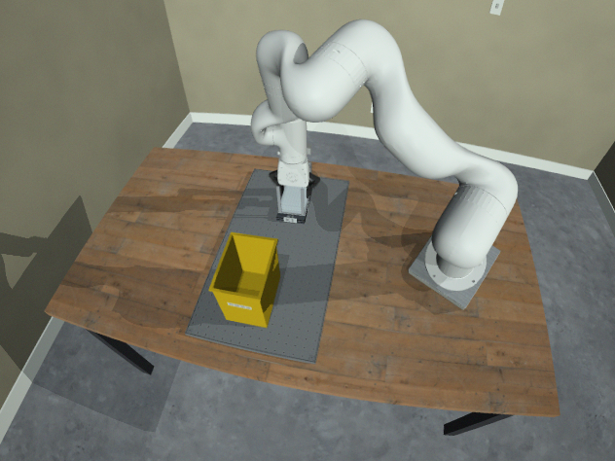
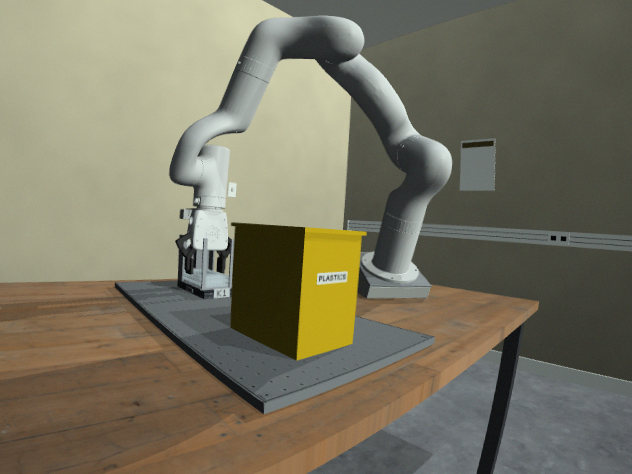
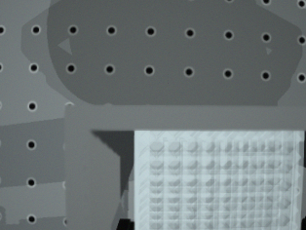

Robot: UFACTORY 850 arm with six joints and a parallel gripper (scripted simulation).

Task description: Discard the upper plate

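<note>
Now: the white 96-well plate 2 cm below my hand. From my hand the other things lie so: grey rack post: 6 cm to the right, 4 cm behind, 2 cm above; then plastics bin W1: 39 cm to the left, 3 cm above, 1 cm behind.
</note>
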